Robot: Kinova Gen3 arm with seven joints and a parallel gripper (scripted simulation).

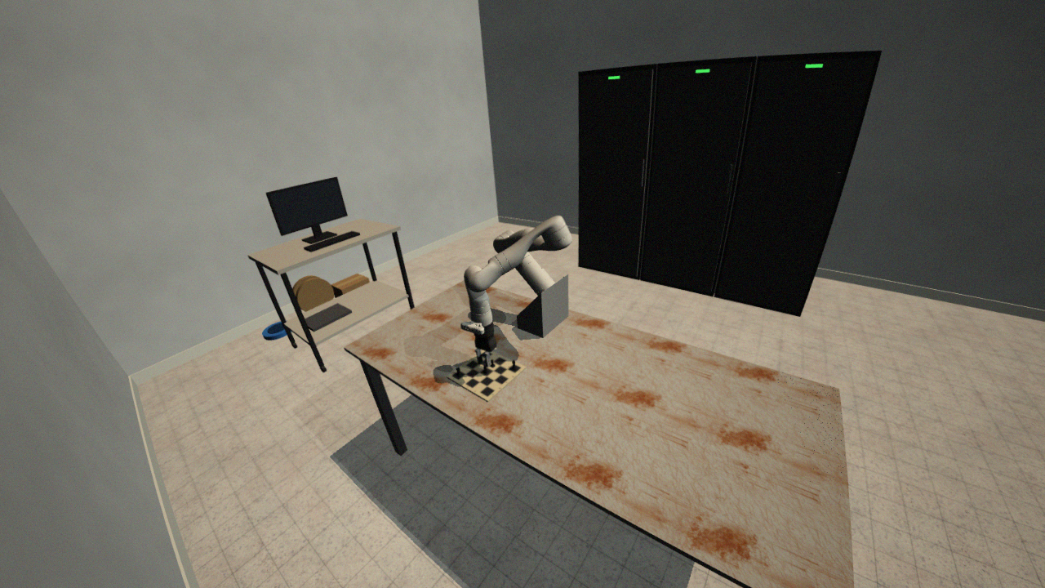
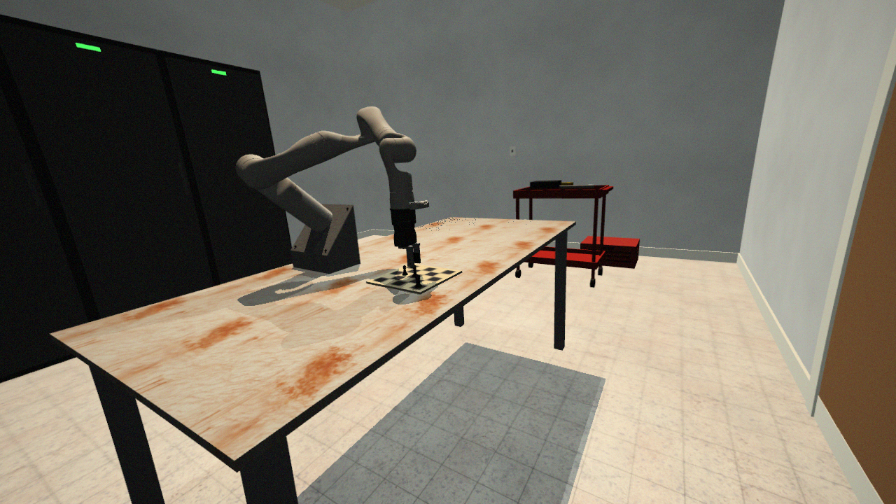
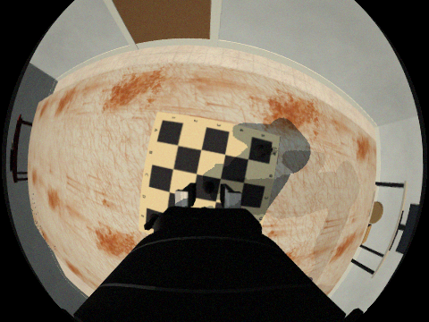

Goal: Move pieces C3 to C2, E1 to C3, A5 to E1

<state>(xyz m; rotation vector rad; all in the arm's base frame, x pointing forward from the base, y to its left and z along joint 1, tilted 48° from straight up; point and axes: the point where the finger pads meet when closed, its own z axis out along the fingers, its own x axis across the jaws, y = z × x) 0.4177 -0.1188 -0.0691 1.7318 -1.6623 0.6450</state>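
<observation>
The chessboard is 6 cm below my hand. Round my hand: black piece (7 cm ahead, 8 cm to the right, 4 cm below).
</observation>
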